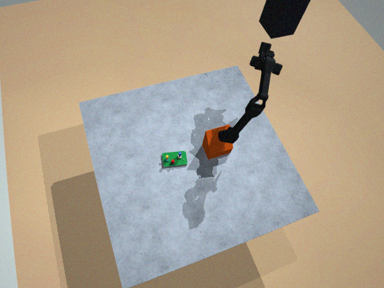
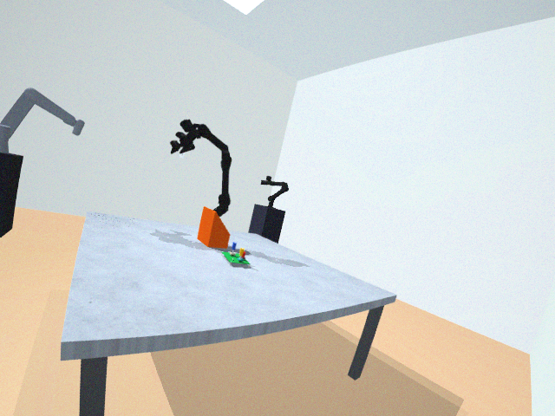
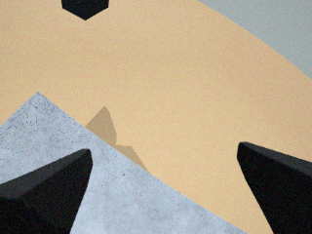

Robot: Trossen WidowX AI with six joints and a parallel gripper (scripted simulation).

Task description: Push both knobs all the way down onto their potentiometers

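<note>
Now: the blue knob 63 cm ahead of my gripper tip, 41 cm below it and 21 cm to the left of it. Also, from my gripper tip: yellow knob 72 cm ahead, 41 cm below, 20 cm to the left.
</note>
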